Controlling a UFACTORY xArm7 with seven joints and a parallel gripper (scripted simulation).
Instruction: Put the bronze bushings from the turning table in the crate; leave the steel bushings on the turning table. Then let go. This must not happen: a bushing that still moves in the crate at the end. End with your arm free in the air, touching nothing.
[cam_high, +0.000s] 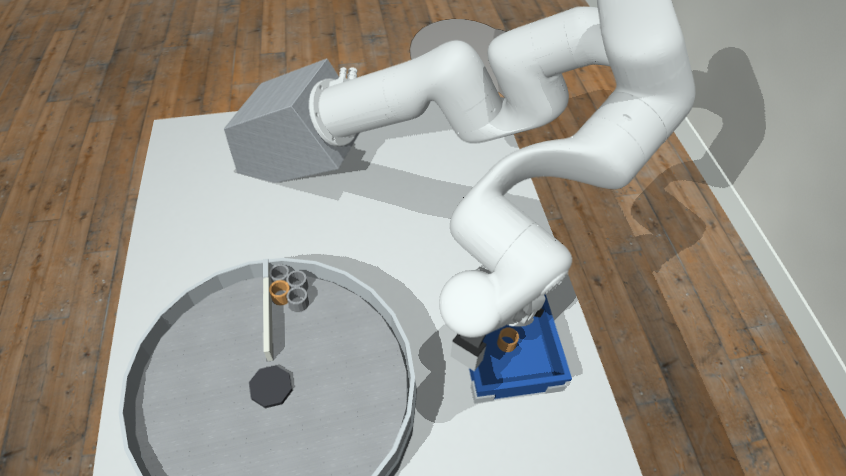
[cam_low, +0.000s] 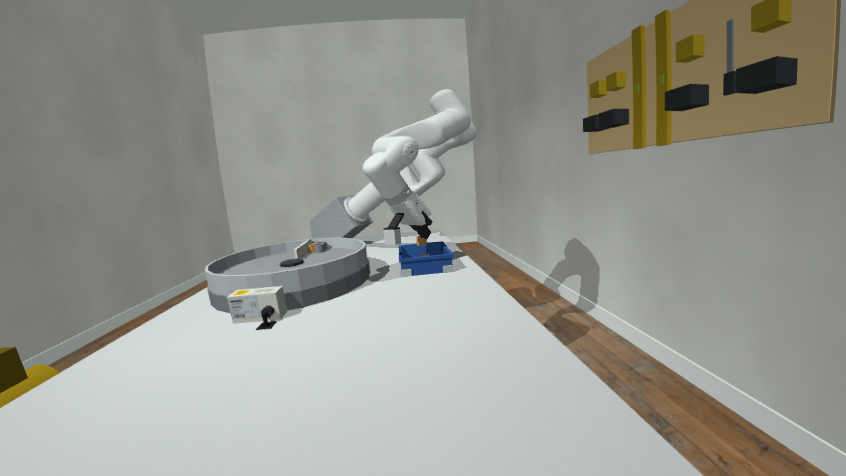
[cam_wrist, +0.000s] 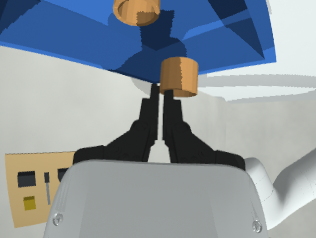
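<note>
My gripper is now 70 mm above the blue crate and 40 mm short of it. Round my hand: turning table: 360 mm to the right, 160 mm ahead, 40 mm below.
</note>
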